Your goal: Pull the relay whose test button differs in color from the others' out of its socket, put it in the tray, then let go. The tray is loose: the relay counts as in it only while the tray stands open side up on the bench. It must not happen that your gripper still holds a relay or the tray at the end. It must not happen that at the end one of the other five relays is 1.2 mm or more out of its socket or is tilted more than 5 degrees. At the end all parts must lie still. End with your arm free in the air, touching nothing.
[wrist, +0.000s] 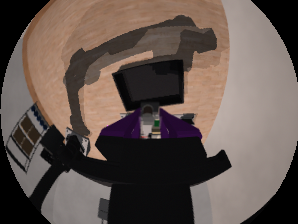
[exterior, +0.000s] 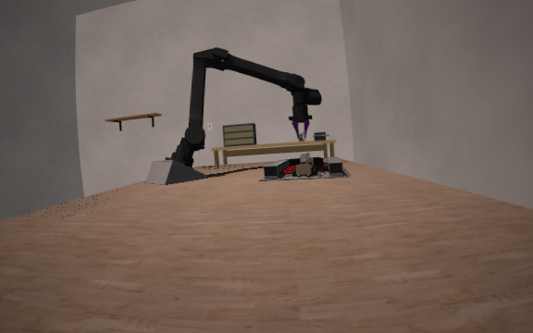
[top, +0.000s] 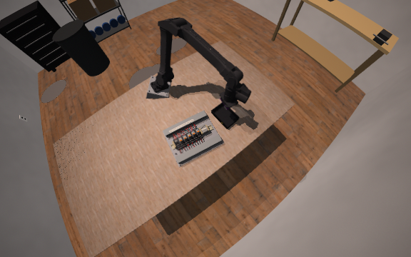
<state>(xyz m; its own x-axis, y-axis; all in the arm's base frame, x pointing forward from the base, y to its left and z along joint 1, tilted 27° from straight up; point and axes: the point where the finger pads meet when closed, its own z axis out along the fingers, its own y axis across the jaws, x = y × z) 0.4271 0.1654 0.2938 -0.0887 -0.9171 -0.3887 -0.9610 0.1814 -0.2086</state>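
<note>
Right now my hand is right at the relay. Round my hand: grey panel 260 mm to the right, 130 mm below; then black tray 120 mm below.
</note>
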